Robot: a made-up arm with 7 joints.
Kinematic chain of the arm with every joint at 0, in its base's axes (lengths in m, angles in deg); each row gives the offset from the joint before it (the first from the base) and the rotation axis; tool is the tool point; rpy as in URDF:
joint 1: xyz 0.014 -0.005 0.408 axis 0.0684 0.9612 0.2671
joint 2: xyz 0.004 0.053 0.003 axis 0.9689 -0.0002 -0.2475
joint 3: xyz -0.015 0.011 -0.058 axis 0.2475 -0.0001 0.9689
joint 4: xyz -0.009 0.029 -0.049 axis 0.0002 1 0
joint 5: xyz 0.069 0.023 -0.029 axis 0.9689 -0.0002 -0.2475
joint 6: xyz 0.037 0.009 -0.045 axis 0.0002 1 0
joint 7: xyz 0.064 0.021 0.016 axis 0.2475 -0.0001 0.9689
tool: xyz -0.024 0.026 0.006 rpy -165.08 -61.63 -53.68
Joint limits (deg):
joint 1: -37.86..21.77
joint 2: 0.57..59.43
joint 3: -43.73..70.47
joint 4: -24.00..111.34
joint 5: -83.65..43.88
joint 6: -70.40..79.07
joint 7: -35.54..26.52
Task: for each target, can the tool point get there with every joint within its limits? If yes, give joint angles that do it. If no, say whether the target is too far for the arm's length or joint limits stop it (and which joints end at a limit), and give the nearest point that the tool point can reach.
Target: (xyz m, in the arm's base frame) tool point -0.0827 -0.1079 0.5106
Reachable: no: joint limits stop it (at a limit: joint 1, joint 2, joint 3, joint 4, joint 5, joint 6) | nearest point -0.1745 -0.0241 0.3215 | short by 0.226 m
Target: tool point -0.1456 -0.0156 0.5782
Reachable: no: joint limits stop it (at a limit: joint 2, joint 3, joint 4, joint 5, joint 7) | nearest point -0.0418 0.1383 0.5197 | short by 0.195 m
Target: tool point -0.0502 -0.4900 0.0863
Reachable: no: too far | nearest point -0.0236 -0.0786 0.1838 | short by 0.424 m
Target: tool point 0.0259 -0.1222 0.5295
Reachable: no: joint limits stop it (at a limit: joint 1, joint 2, joint 3, joint 4, joint 5, joint 7) | nearest point 0.1581 0.0111 0.4646 | short by 0.199 m
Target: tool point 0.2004 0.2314 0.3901
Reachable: yes | joints -32.55 45.17 20.76 6.98 -72.63 43.50 17.01
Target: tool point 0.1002 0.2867 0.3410
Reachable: yes | joints 5.53 38.96 25.19 1.37 -10.05 67.45 21.42
